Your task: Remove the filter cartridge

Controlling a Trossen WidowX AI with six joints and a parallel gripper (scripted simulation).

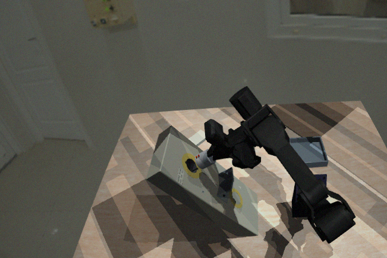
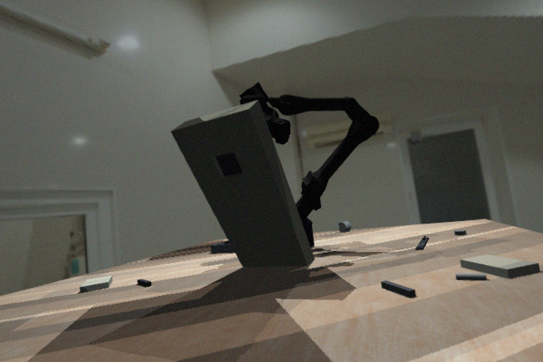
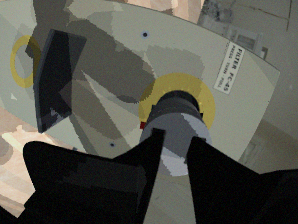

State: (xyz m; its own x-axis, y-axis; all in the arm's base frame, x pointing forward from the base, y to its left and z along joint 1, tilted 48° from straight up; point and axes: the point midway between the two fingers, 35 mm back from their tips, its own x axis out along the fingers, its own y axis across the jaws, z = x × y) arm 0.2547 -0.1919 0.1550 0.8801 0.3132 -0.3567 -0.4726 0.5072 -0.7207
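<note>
My gripper tip is now 38 cm past the blue-grey tray, 30 cm above it and 26 cm to the left of it. The rest, counted from my gripper tip: filter cartridge: 1 cm below, 1 cm ahead.
</note>
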